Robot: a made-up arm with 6 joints.
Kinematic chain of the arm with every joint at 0, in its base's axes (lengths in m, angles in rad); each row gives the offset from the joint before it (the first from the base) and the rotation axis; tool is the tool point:
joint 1: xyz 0 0 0.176 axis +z
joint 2: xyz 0 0.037 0 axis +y
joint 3: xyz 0 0 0.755 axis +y
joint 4: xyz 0 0 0.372 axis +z
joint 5: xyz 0 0 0 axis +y
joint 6: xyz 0 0 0.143 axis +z
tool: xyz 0 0 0
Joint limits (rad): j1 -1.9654..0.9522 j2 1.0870..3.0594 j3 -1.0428..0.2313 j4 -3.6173..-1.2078 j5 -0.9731..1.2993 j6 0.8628..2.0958
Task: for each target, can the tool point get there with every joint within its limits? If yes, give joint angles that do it. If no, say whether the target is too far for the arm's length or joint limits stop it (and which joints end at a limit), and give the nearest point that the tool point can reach.
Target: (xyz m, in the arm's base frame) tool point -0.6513 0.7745 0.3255
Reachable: no: joint limits stop it (at a limit: joint 1, joint 3, joint 4, joint 5) | nearest point 0.3938 0.7258 0.6598 | short by 1.098 m
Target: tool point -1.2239 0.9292 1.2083
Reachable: no: too far | nearest point 0.2547 0.6122 0.9811 | short by 1.529 m
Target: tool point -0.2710 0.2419 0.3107
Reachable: no: joint limits stop it (at a limit: joint 1, joint 2, joint 3, joint 4, joint 5) | nearest point 0.2456 0.5176 0.9425 | short by 0.861 m
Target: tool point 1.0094 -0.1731 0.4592
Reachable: yes | joints -0.1852 1.6741 -0.7427 -2.9753 1.1180 1.5726
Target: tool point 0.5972 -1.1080 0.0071
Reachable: yes | joints -1.1201 1.7095 -0.0237 -1.8755 -0.1315 1.0062
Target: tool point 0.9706 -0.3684 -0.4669
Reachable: yes | joints -0.4184 2.3523 -0.5955 -2.2492 -0.1868 1.4877
